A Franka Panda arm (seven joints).
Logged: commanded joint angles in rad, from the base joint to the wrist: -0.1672, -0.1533, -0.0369, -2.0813, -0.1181, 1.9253, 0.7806; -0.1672, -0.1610, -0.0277, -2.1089, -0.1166, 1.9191, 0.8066; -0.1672, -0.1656, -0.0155, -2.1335, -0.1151, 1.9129, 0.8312; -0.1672, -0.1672, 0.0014, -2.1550, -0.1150, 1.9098, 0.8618; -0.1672, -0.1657, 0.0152, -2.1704, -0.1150, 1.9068, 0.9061; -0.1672, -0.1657, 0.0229, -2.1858, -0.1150, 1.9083, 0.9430; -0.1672, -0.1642, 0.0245, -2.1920, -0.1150, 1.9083, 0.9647; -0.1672, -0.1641, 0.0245, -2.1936, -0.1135, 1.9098, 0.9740; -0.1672, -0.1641, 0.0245, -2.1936, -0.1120, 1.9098, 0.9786; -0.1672, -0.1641, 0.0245, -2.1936, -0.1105, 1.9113, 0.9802; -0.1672, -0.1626, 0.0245, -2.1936, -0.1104, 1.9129, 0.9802; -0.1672, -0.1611, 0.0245, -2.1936, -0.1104, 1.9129, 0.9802; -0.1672, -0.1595, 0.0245, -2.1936, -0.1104, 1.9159, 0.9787; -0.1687, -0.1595, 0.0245, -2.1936, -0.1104, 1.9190, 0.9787; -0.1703, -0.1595, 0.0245, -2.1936, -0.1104, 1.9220, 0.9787; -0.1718, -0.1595, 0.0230, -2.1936, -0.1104, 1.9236, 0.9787
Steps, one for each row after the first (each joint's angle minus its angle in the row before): 0.0000, -0.0077, 0.0092, -0.0276, 0.0015, -0.0062, 0.0260; 0.0000, -0.0046, 0.0122, -0.0246, 0.0015, -0.0062, 0.0246; 0.0000, -0.0016, 0.0169, -0.0215, 0.0001, -0.0031, 0.0306; 0.0000, 0.0015, 0.0138, -0.0154, 0.0000, -0.0030, 0.0443; 0.0000, 0.0000, 0.0077, -0.0154, 0.0000, 0.0015, 0.0369; 0.0000, 0.0015, 0.0016, -0.0062, 0.0000, 0.0000, 0.0217; 0.0000, 0.0001, 0.0000, -0.0016, 0.0015, 0.0015, 0.0093; 0.0000, 0.0000, 0.0000, 0.0000, 0.0015, 0.0000, 0.0046; 0.0000, 0.0000, 0.0000, 0.0000, 0.0015, 0.0015, 0.0016; 0.0000, 0.0015, 0.0000, 0.0000, 0.0001, 0.0016, 0.0000; 0.0000, 0.0015, 0.0000, 0.0000, 0.0000, 0.0000, 0.0000; 0.0000, 0.0016, 0.0000, 0.0000, 0.0000, 0.0030, -0.0015; -0.0015, 0.0000, 0.0000, 0.0000, 0.0000, 0.0031, 0.0000; -0.0016, 0.0000, 0.0000, 0.0000, 0.0000, 0.0030, 0.0000; -0.0015, 0.0000, -0.0015, 0.0000, 0.0000, 0.0016, 0.0000
